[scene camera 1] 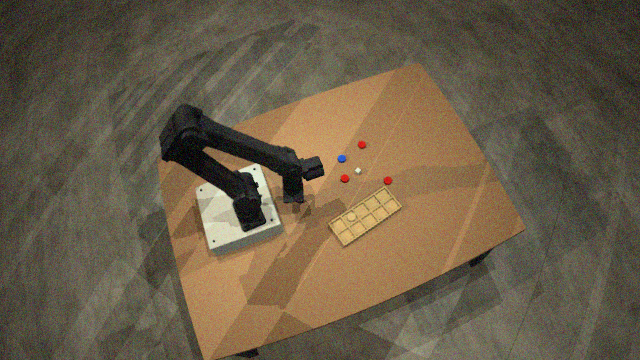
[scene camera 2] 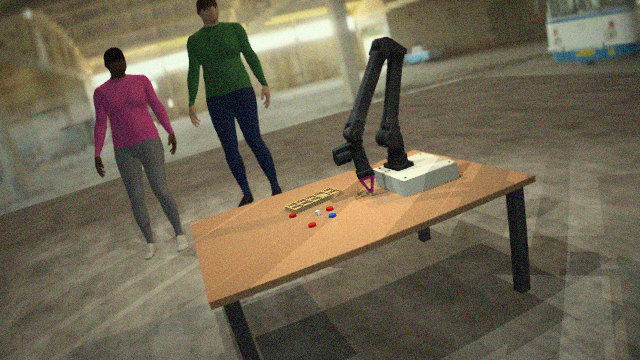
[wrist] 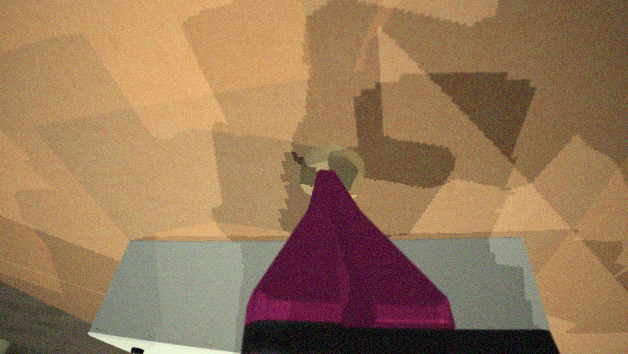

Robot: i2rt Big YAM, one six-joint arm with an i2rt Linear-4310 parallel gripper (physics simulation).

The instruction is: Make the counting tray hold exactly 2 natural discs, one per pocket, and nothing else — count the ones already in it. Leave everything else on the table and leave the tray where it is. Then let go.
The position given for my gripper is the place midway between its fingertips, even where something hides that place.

My gripper [wrist: 324, 180] is shut and holds nothing. Also in view: a counting tray [scene camera 1: 379, 206].
The wrist view does not show the counting tray: it is out of frame.
